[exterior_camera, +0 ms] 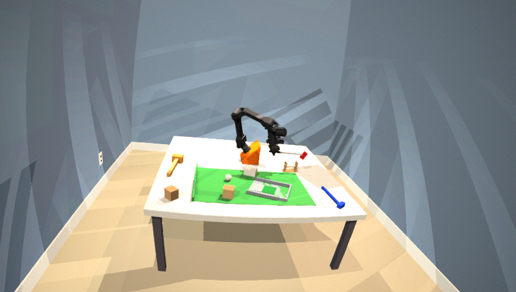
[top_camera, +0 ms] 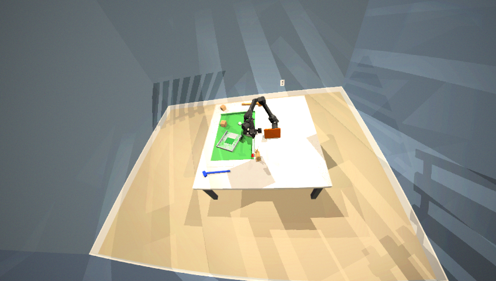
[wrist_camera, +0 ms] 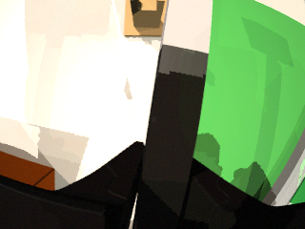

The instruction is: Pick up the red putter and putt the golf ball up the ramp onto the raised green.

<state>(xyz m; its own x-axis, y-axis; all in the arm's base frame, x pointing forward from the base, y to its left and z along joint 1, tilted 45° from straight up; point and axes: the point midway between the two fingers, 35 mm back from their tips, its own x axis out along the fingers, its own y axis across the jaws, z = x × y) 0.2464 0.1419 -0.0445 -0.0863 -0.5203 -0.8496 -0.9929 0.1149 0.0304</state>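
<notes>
Right now my gripper tip is 170 mm to the left of the white block, 100 mm above it and 60 mm short of it. Round my gripper tip: green mat 240 mm ahead, 200 mm to the right, 120 mm below; red putter 110 mm to the left, 20 mm above; wooden stand 150 mm to the left, 90 mm below, 20 mm behind.
</notes>
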